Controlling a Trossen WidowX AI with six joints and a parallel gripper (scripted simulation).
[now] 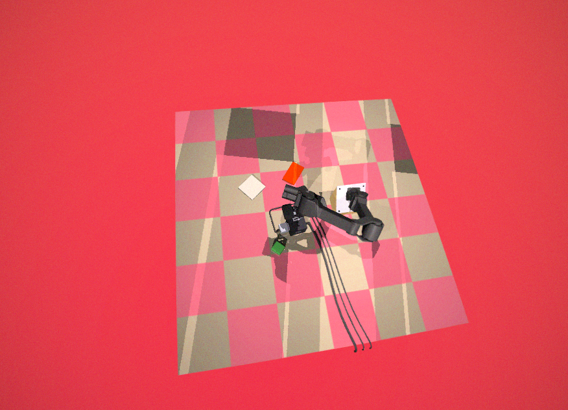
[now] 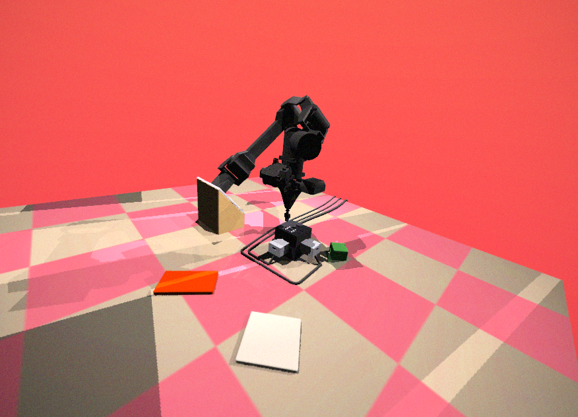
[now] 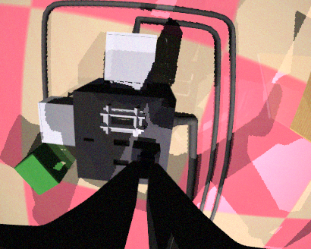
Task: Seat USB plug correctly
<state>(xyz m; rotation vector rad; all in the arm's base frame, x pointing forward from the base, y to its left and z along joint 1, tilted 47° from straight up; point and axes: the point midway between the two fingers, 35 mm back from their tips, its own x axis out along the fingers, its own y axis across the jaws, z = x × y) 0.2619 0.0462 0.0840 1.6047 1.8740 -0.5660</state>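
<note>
My gripper tip is now 2 cm above the dark USB plug. From my gripper tip the other things lie so: metal-framed socket (2 cm ahead, 6 cm below); orange plate (27 cm to the right, 13 cm below); green block (11 cm ahead, 12 cm to the left, 12 cm below).
</note>
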